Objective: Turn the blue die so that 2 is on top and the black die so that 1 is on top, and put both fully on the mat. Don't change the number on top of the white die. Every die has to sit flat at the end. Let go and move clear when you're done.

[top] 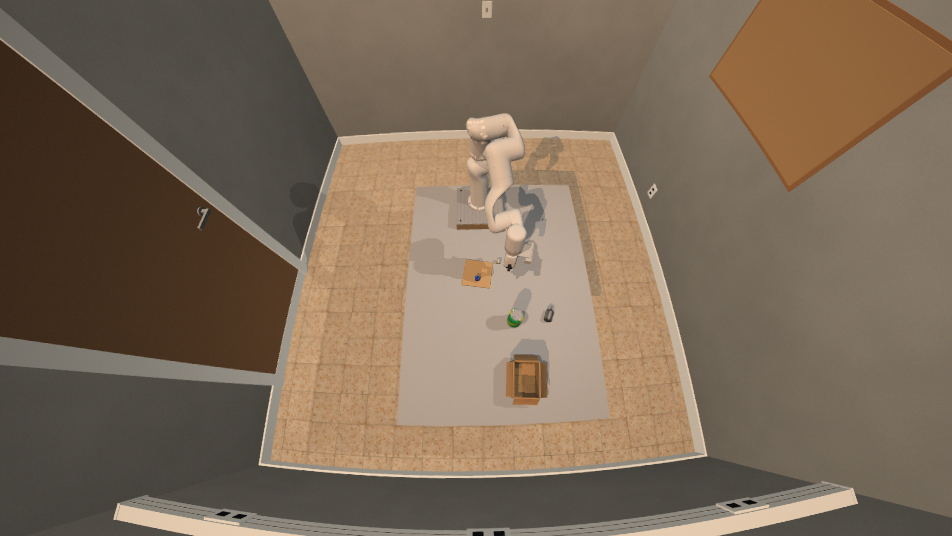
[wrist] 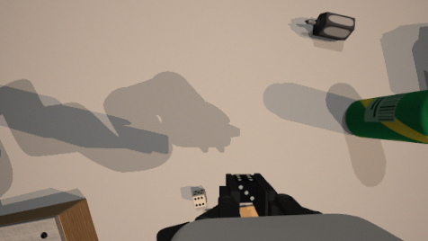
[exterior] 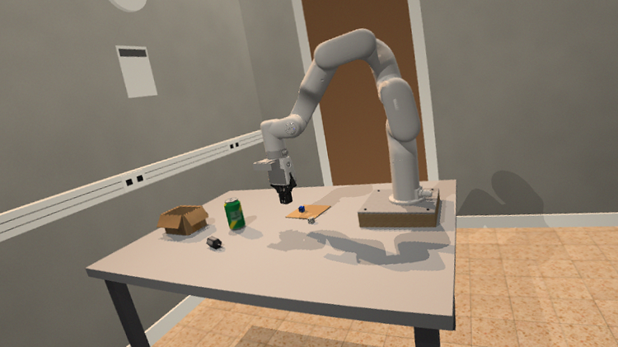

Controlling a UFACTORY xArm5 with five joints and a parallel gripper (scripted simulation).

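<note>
My gripper is now 10 mm above the black die. Also, from my hand: white die (110 mm below, 60 mm to the right, 50 mm behind); mat (150 mm to the right, 120 mm below, 30 mm ahead); blue die (140 mm to the right, 110 mm below, 60 mm ahead).
</note>
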